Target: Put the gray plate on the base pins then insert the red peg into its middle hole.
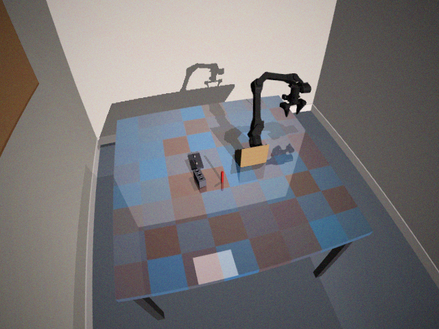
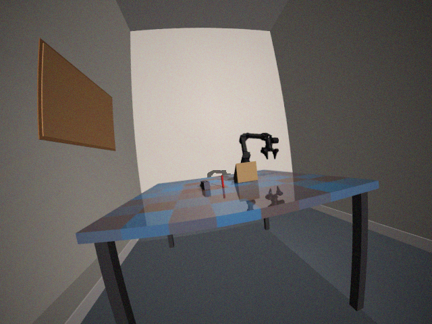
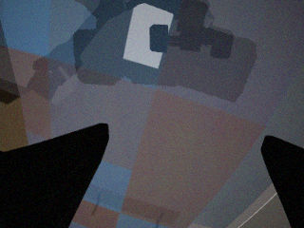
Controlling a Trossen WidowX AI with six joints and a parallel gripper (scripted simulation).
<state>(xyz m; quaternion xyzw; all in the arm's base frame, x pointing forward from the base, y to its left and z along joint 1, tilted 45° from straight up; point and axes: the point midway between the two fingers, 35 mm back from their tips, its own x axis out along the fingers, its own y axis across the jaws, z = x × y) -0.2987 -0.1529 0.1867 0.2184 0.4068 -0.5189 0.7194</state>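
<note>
The gray plate is 63 cm ahead of my gripper tip, 35 cm to the left of it and 10 cm below it. Also, from my gripper tip: dark base (65 cm ahead, 20 cm to the left, 13 cm below); red peg (51 cm ahead, 37 cm to the left, 10 cm below).
</note>
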